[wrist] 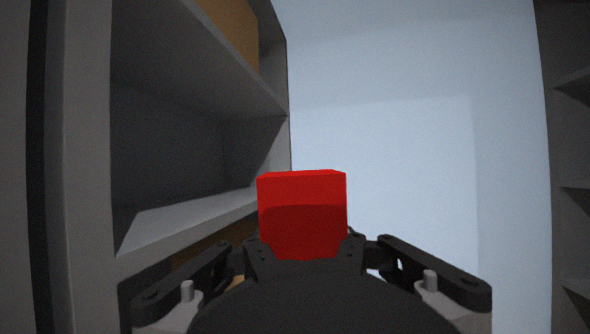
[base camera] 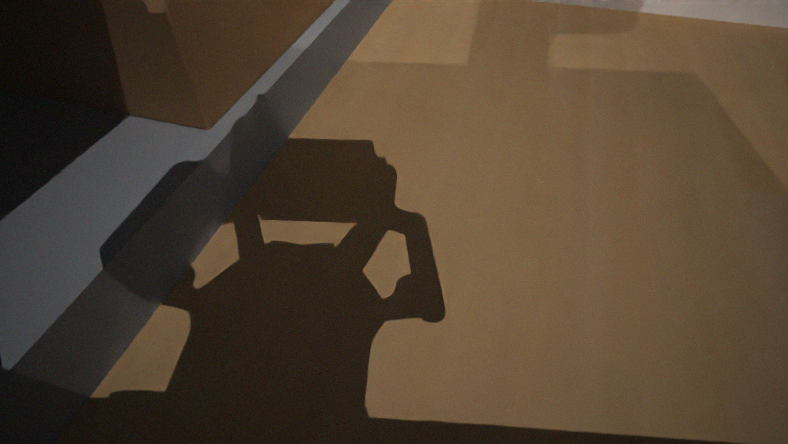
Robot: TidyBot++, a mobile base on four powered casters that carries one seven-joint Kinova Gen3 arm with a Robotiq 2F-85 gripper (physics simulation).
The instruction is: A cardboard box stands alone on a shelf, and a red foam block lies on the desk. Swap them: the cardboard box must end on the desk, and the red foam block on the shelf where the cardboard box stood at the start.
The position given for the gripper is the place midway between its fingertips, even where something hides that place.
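Note:
The gripper (wrist: 302,232), visible. A red foam block (wrist: 302,214), visible too. Base camera view: red foam block out of frame.

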